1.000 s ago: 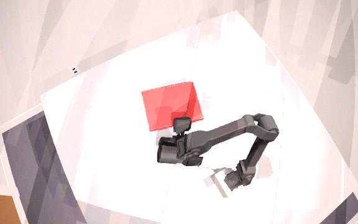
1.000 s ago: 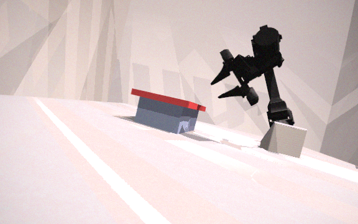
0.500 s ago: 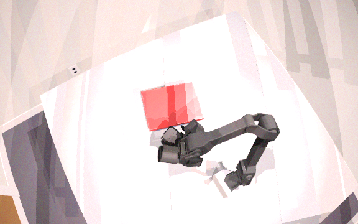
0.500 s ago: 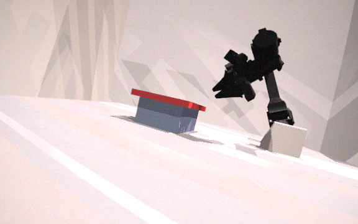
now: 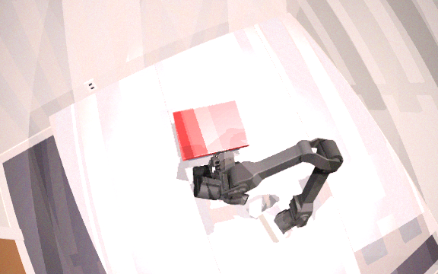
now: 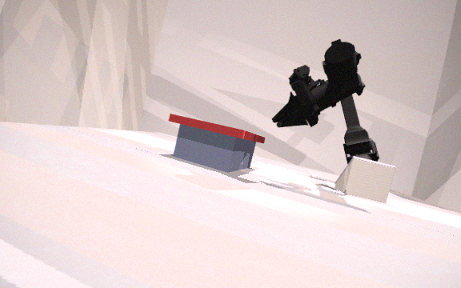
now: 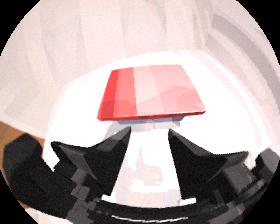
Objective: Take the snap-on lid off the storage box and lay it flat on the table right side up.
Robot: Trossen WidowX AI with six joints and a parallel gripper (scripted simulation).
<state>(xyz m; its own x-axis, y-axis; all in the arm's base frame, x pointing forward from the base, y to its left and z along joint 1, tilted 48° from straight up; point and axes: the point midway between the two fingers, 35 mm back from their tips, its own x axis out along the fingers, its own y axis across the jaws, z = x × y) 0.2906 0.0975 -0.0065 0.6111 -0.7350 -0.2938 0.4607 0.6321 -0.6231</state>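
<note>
My gripper tip is now 120 mm short of the red lid, 50 mm to the left of it and 40 mm above it. Also, from my gripper tip: blue-grey storage box (120 mm ahead, 50 mm to the right, 90 mm below).
</note>
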